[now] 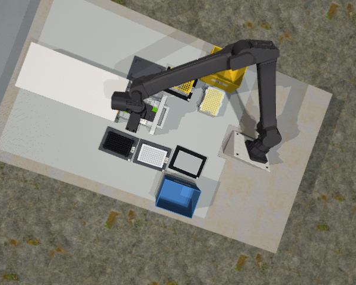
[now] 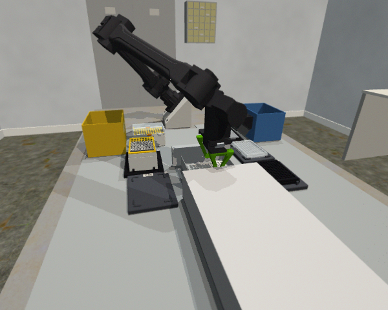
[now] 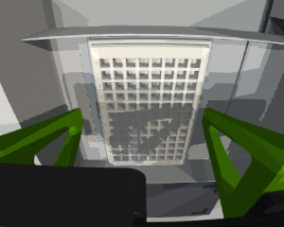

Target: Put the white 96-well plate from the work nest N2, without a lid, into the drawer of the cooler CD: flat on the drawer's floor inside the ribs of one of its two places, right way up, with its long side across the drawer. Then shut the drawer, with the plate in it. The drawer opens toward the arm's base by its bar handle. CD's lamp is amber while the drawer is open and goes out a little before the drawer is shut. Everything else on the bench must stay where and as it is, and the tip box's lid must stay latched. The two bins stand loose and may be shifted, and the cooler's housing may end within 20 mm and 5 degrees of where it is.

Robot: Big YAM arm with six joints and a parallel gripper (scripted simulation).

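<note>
My gripper is now 1 cm to the left of the white 96-well plate and 2 cm above it. Round my hand: cooler CD 17 cm ahead, 3 cm to the right, 1 cm below; black plate 7 cm ahead, 18 cm to the left, 3 cm below; cooler's drawer 4 cm ahead, 2 cm to the right, 2 cm below.
</note>
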